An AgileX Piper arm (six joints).
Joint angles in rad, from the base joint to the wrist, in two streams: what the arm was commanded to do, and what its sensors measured. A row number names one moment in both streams.
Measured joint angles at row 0:
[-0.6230, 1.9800, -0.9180, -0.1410, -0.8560, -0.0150]
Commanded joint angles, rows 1 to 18:
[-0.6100, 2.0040, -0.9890, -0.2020, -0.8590, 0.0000]
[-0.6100, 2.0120, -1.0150, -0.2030, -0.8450, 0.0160]
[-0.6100, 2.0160, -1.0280, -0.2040, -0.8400, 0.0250]
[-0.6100, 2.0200, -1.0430, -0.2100, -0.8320, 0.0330]
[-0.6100, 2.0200, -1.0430, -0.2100, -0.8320, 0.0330]
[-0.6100, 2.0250, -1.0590, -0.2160, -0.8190, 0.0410]
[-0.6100, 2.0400, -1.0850, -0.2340, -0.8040, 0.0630]
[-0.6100, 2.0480, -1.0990, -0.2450, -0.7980, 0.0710]
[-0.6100, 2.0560, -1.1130, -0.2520, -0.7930, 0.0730]
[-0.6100, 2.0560, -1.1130, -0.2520, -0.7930, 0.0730]
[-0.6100, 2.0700, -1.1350, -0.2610, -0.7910, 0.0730]
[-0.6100, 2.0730, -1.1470, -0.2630, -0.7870, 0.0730]
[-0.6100, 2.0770, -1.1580, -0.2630, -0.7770, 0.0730]
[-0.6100, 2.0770, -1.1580, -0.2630, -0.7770, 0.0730]
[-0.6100, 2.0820, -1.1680, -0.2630, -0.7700, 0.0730]
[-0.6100, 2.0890, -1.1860, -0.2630, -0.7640, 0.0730]
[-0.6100, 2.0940, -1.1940, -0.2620, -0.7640, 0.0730]
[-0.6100, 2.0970, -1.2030, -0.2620, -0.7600, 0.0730]
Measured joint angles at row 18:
[-0.6610, 2.0810, -1.1390, -0.0950, -0.6930, 0.0760]
